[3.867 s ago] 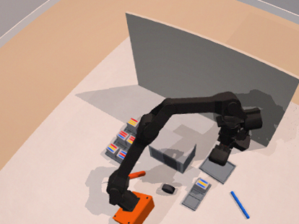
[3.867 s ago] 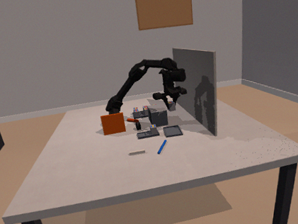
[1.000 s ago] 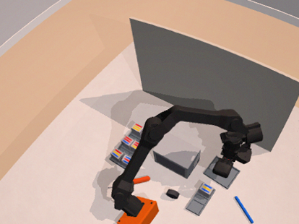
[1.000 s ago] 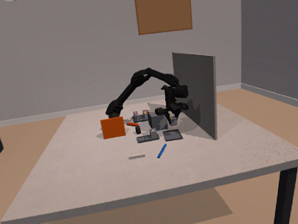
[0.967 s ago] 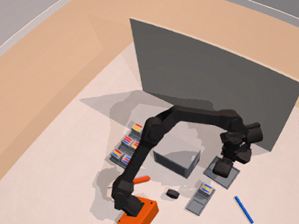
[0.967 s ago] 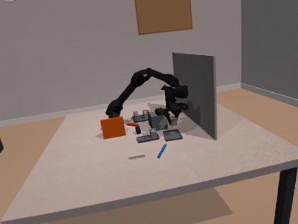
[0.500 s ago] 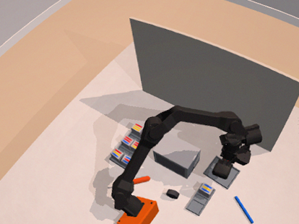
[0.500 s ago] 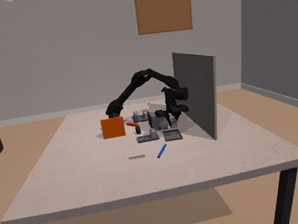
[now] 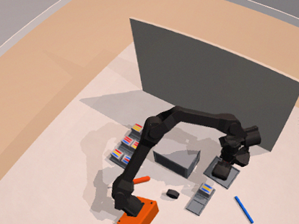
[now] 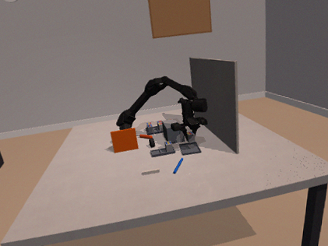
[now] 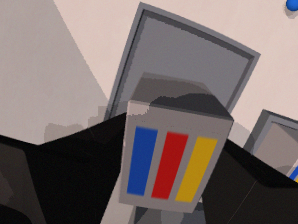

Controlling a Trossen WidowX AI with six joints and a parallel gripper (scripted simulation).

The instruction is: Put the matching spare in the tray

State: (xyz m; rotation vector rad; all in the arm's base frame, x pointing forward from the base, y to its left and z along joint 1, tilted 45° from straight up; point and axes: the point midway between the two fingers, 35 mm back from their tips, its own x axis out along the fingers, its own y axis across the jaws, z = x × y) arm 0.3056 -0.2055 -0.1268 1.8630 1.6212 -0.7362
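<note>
Now: the tray 10 mm behind my gripper tip, 10 mm to the left of it and 60 mm below it. The rest, counted from my gripper tip: mounted unit: 30 mm behind, 210 mm to the left, 10 mm below; rack: 150 mm behind, 40 mm to the left, 50 mm below; blue pen: 130 mm behind, 140 mm to the right, 50 mm below.
</note>
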